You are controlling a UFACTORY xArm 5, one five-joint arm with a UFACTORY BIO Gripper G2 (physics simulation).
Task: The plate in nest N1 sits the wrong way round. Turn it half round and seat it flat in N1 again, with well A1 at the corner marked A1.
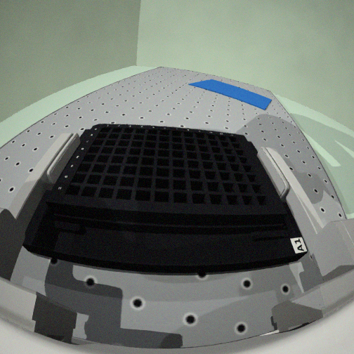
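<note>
The black plate (161, 206) with its grid of square wells lies in the black nest (170, 247), level as far as I can see. A white A1 label (298, 245) marks the nest's near right corner. Small pale characters run along the plate's left and far edges, too small to read surely. My gripper (170, 165) is open and straddles the plate, one finger pad beside its left end and one beside its right end. The pads stand close to the ends; whether they touch is hard to tell. Nothing is held.
The nest stands on a grey board (145, 111) dotted with small holes. A flat blue rectangle (232, 94) lies on the board at the far right. Shadows of the arm and gripper fall on the near part and on the right. Pale green walls rise behind.
</note>
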